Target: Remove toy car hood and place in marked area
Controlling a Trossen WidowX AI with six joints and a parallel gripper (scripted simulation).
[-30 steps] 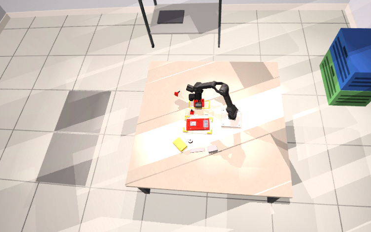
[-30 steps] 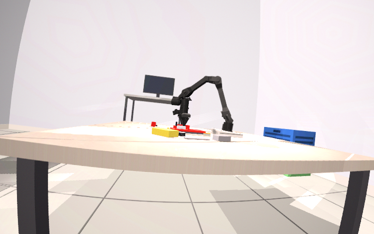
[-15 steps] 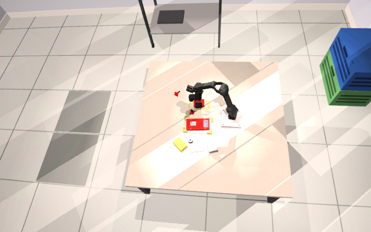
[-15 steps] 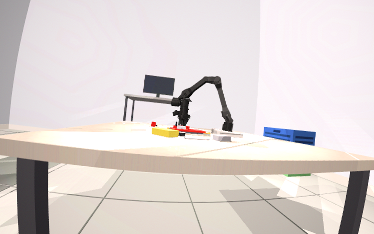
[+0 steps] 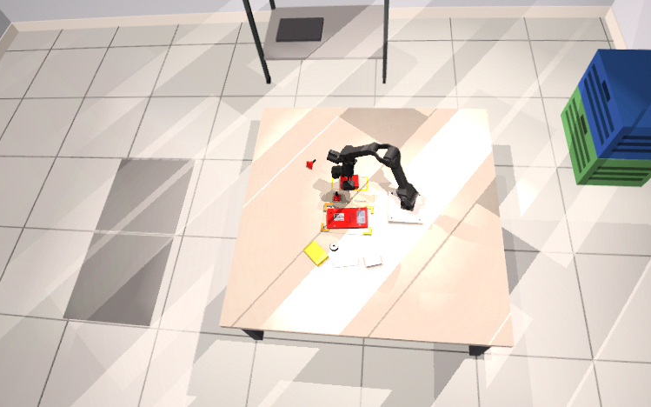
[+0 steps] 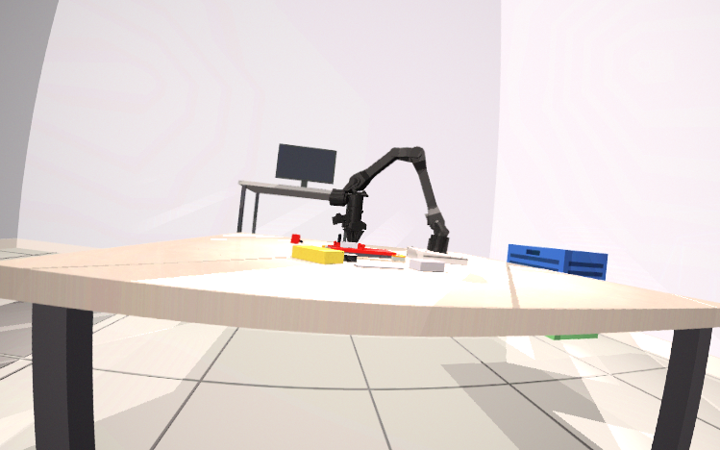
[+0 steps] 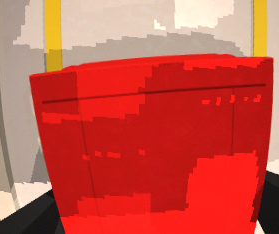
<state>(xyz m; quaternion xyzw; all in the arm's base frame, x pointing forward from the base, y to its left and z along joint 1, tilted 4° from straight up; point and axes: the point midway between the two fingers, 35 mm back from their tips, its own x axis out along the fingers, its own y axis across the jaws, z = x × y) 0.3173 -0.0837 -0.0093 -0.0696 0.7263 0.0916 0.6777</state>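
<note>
My gripper tip is now 10 mm below the red hood. Round my gripper tip: yellow block: 70 mm ahead, 420 mm to the left.
</note>
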